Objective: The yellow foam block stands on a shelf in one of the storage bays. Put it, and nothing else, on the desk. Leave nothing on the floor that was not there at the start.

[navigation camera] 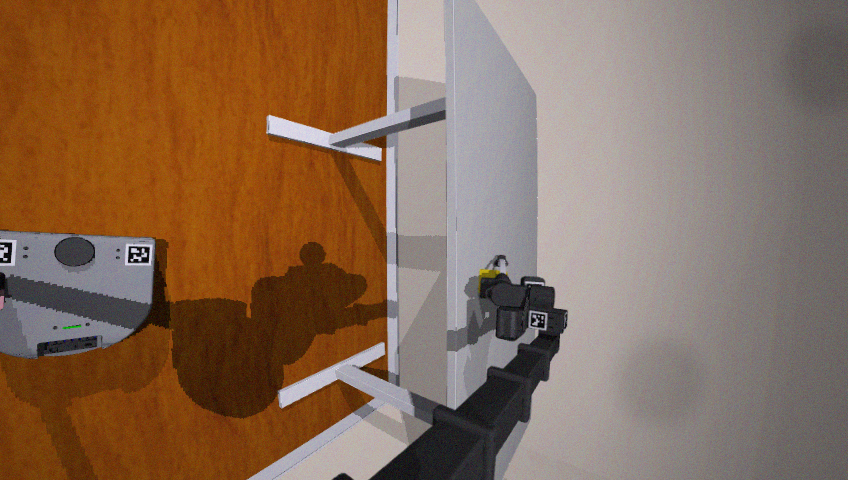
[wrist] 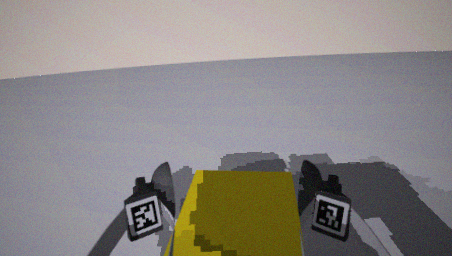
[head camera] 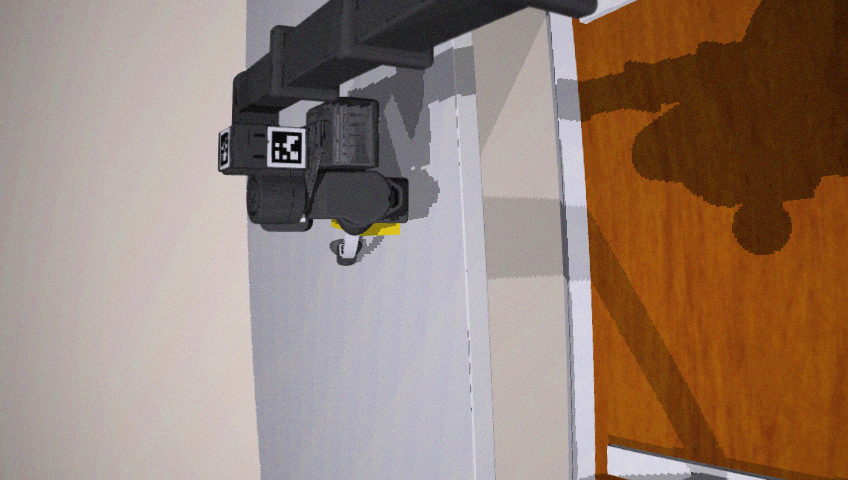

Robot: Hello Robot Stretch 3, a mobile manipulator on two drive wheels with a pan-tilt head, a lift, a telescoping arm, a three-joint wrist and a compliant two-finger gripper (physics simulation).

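Pixels of known places: robot's base at its link origin: [navigation camera: 76, 250].
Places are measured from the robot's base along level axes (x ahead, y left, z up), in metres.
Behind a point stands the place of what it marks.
The yellow foam block [head camera: 383, 228] @[y -0.679, x 0.006, z 0.971 m] [navigation camera: 489, 274] @[y -0.679, x 0.002, z 0.978 m] [wrist: 245, 220] is between the two fingers of my gripper [wrist: 235, 180] @[y -0.792, x -0.021, z 0.966 m], which is shut on it. Block and gripper are over the grey desk [head camera: 357, 356] @[y -0.793, x 0.169, z 0.951 m] [navigation camera: 493, 148] @[y -0.744, x 0.352, z 0.951 m] [wrist: 100, 125], inside its edges. In the wrist view the block points toward the far edge and shadows lie close around it. In the head and navigation views the wrist hides most of the block and one finger. Its underside is hidden, so I cannot tell whether it touches the desk top. The storage bays do not show.
The pale wall [head camera: 119, 237] @[y -1.364, x 0.027, z 1.197 m] [navigation camera: 654, 208] @[y -1.343, x 0.257, z 1.389 m] [wrist: 225, 30] rises behind the desk. My arm [navigation camera: 476, 416] @[y -0.236, x -0.084, z 1.150 m] reaches over the desk's near corner. White desk legs [navigation camera: 386, 124] @[y -0.840, x 0.580, z 0.431 m] [navigation camera: 380, 386] @[y -0.988, x -0.616, z 0.337 m] stand on the brown floor [head camera: 743, 327] @[y -0.848, x 0.226, z 0.001 m] [navigation camera: 208, 148] @[y -0.323, x 0.396, z 0.000 m]. My grey base [navigation camera: 113, 285] @[y -0.079, x -0.087, z 0.160 m] is at the left.
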